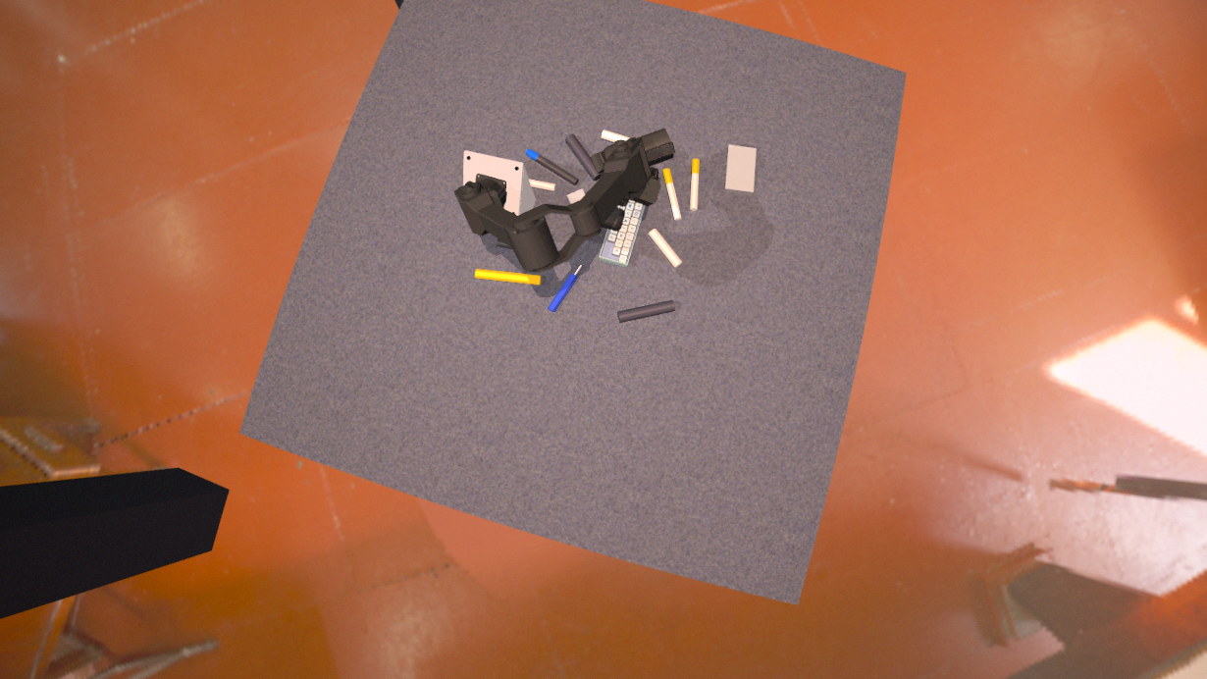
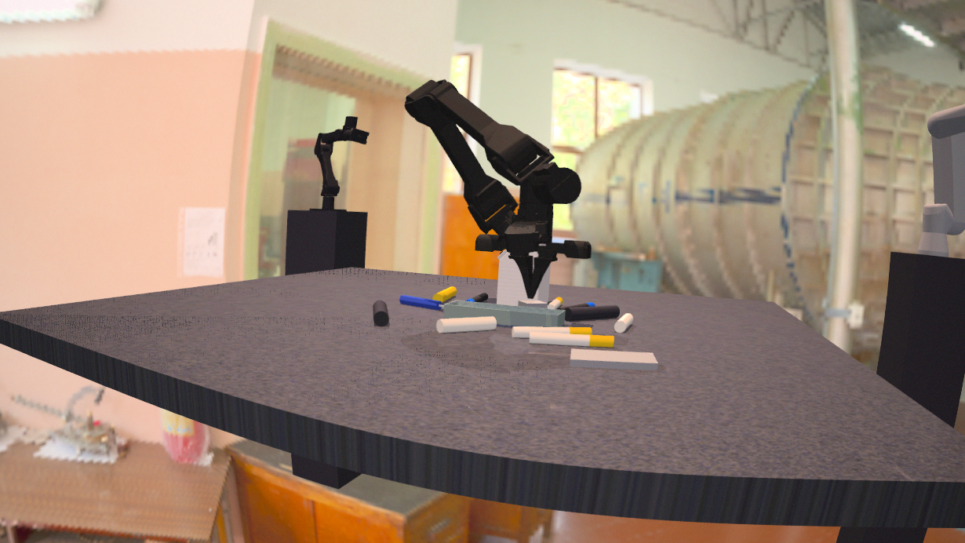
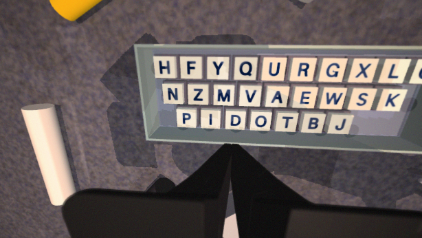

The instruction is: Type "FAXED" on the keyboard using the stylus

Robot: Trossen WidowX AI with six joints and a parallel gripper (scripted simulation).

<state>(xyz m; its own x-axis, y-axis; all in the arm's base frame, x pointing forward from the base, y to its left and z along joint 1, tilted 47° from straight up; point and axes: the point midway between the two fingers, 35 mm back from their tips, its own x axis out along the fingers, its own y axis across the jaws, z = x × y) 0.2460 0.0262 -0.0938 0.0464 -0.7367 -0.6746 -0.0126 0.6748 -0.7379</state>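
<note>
The blue stylus is 50 mm behind my gripper tip, 190 mm to the right of it and 30 mm below it. From my gripper tip the other things lie so: thin grey tip 40 mm behind, 160 mm to the right, 30 mm below; yellow cylinder 180 mm behind, 220 mm to the right, 30 mm below.
</note>
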